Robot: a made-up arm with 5 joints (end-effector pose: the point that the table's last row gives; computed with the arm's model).
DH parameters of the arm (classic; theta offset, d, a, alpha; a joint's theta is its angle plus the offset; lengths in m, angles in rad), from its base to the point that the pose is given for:
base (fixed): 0 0 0.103 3.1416
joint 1: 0 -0.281 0.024 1.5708
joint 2: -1.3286 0 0.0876 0
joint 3: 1.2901 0 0.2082 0
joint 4: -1.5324 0.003 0 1.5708
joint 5: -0.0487 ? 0 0
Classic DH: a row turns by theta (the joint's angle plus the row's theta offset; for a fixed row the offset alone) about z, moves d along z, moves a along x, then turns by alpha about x.
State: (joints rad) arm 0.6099 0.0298 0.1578 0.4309 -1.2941
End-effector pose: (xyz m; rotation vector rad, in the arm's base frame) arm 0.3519 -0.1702 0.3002 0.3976 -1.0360 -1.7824
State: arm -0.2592 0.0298 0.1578 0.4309 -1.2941
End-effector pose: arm 0.3937 0.0802 0.3002 0.7162 -0.6942 -0.9972
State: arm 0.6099 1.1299 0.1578 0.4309 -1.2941
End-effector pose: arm 0.2416 -0.0932 0.0424 -0.0623 0.1625 -1.9486
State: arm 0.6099 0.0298 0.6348 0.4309 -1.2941
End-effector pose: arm 0.3041 -0.1369 0.1909 0.2002 -0.5216 -1.9105
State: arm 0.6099 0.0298 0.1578 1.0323 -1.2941
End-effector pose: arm 0.3291 -0.1543 0.2790 0.1480 -0.3856 -1.9297
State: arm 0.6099 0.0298 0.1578 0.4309 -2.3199
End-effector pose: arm 0.3519 -0.1702 0.3002 1.0610 -0.8782 -2.6614
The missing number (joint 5, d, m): -0.059
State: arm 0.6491 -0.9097 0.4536 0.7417 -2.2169
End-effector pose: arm 0.2718 -0.1243 0.4320 1.2881 -1.2305 -2.3641
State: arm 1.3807 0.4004 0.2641 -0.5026 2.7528
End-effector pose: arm 0.1633 -0.2974 0.2196 -1.3369 0.6818 1.0848
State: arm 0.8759 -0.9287 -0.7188 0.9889 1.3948
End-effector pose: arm 0.0997 0.0087 0.5917 -2.0090 -0.9948 0.2562
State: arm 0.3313 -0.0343 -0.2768 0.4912 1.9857
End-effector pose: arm 0.3836 -0.0934 0.4275 -1.3840 -0.6459 1.3166
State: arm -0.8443 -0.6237 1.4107 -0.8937 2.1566
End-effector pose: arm 0.2353 0.1534 0.2269 -1.3272 -1.8135 2.0102
